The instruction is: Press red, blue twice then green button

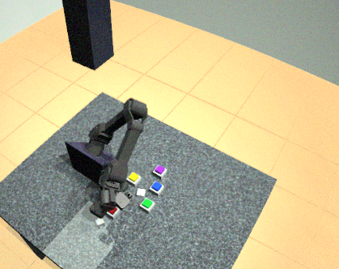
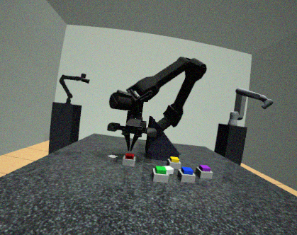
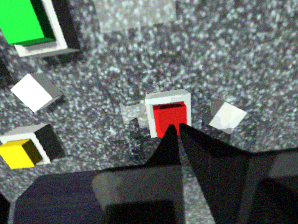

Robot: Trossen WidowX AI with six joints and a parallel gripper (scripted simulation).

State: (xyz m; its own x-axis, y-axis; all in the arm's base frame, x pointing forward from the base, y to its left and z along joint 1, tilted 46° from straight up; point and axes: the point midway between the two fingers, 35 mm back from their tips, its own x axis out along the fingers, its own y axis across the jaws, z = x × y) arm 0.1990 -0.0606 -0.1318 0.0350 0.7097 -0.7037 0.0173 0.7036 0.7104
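My gripper tip is 20 mm above the red button. The rest, counted from my gripper tip: yellow button: 190 mm to the left, 20 mm below, 20 mm behind; green button: 110 mm to the left, 110 mm ahead, 20 mm below; blue button: 210 mm to the left, 100 mm ahead, 20 mm below.
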